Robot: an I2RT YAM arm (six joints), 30 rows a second.
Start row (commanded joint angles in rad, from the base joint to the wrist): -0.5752, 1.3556, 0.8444, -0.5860, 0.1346, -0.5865
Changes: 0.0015, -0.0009, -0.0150, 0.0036, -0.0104, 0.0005; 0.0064, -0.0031, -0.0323, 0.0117, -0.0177, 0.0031; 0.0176, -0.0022, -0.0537, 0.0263, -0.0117, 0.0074; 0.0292, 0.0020, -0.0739, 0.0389, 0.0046, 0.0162; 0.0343, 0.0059, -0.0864, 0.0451, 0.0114, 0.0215; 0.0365, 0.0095, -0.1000, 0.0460, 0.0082, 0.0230; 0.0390, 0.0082, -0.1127, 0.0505, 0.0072, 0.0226; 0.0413, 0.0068, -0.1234, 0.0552, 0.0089, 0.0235; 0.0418, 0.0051, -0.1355, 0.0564, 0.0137, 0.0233; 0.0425, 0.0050, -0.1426, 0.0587, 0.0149, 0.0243; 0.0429, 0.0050, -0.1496, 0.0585, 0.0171, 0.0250; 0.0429, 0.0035, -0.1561, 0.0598, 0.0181, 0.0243; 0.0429, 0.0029, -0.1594, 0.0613, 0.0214, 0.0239; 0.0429, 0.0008, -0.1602, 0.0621, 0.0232, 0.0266; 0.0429, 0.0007, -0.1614, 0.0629, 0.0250, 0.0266; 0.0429, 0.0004, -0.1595, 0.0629, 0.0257, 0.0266; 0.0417, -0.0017, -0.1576, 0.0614, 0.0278, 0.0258; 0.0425, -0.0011, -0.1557, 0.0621, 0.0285, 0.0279; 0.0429, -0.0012, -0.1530, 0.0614, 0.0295, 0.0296; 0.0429, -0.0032, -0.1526, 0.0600, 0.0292, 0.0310; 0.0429, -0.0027, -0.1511, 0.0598, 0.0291, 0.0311; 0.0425, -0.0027, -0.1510, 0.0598, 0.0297, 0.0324; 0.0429, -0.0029, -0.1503, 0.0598, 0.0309, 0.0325
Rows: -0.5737, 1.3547, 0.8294, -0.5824, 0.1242, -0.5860; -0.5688, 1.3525, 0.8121, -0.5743, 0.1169, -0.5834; -0.5576, 1.3534, 0.7907, -0.5597, 0.1229, -0.5791; -0.5460, 1.3576, 0.7705, -0.5471, 0.1392, -0.5703; -0.5409, 1.3615, 0.7580, -0.5409, 0.1460, -0.5650; -0.5387, 1.3651, 0.7444, -0.5400, 0.1428, -0.5635; -0.5362, 1.3638, 0.7317, -0.5355, 0.1418, -0.5639; -0.5339, 1.3624, 0.7210, -0.5308, 0.1435, -0.5630; -0.5334, 1.3607, 0.7089, -0.5296, 0.1483, -0.5632; -0.5327, 1.3606, 0.7018, -0.5273, 0.1495, -0.5622; -0.5323, 1.3606, 0.6948, -0.5275, 0.1517, -0.5615; -0.5323, 1.3591, 0.6883, -0.5262, 0.1527, -0.5622; -0.5323, 1.3585, 0.6850, -0.5247, 0.1560, -0.5626; -0.5323, 1.3564, 0.6842, -0.5239, 0.1578, -0.5599; -0.5323, 1.3563, 0.6830, -0.5231, 0.1596, -0.5599; -0.5323, 1.3560, 0.6849, -0.5231, 0.1603, -0.5599; -0.5335, 1.3539, 0.6868, -0.5246, 0.1624, -0.5607; -0.5327, 1.3545, 0.6887, -0.5239, 0.1631, -0.5586; -0.5323, 1.3544, 0.6914, -0.5246, 0.1641, -0.5569; -0.5323, 1.3524, 0.6918, -0.5260, 0.1638, -0.5555; -0.5323, 1.3529, 0.6933, -0.5262, 0.1637, -0.5554; -0.5327, 1.3529, 0.6934, -0.5262, 0.1643, -0.5541; -0.5323, 1.3527, 0.6941, -0.5262, 0.1655, -0.5540
